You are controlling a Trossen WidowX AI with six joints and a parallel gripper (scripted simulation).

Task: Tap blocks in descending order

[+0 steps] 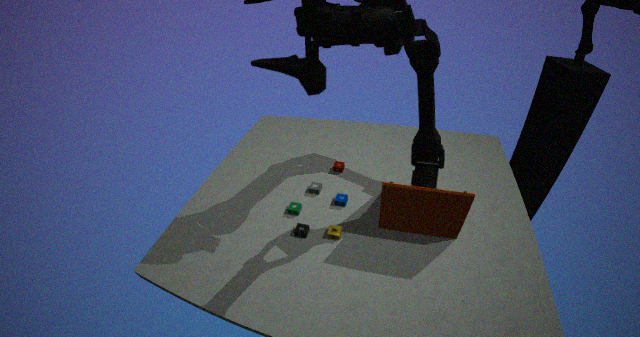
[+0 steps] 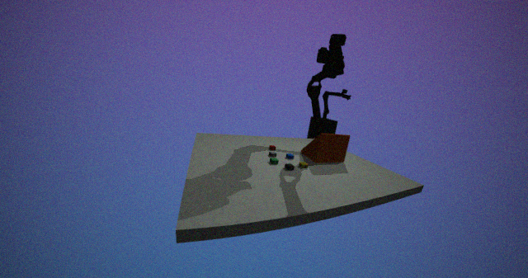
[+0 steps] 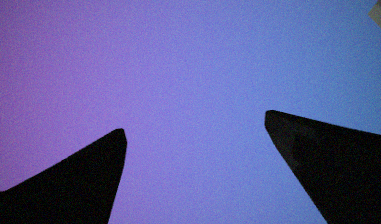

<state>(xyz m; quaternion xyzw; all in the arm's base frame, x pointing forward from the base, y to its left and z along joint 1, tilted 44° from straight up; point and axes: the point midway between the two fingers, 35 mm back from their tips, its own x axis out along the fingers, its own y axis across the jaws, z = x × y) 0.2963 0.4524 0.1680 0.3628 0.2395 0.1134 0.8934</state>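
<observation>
The yellow block is 6 cm behind my gripper tip, 10 cm to the right of it and 52 cm below it. Also, from my gripper tip: black block: 3 cm ahead, 9 cm to the right, 52 cm below; then green block: 7 cm ahead, 16 cm to the right, 52 cm below; then blue block: 6 cm behind, 22 cm to the right, 52 cm below.
</observation>
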